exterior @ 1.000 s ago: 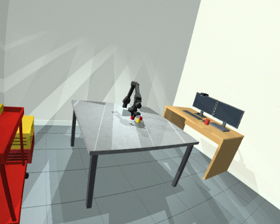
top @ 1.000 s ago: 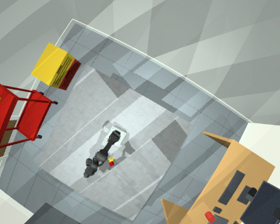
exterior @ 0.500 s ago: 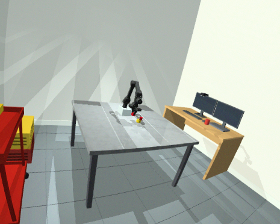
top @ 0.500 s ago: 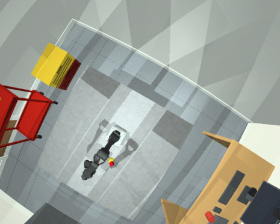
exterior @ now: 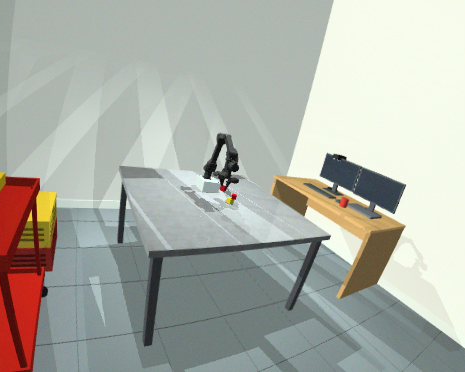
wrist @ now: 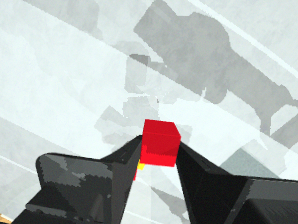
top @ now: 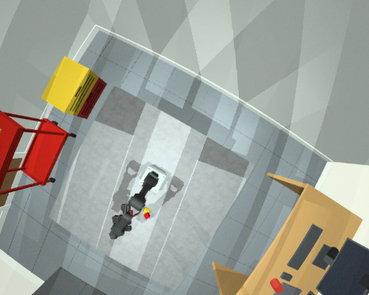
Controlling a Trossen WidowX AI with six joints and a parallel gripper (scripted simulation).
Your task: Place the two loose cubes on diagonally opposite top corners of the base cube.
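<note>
Right now my gripper tip is 10 cm to the right of the yellow cube, 10 cm above it and 4 cm past it.
</note>
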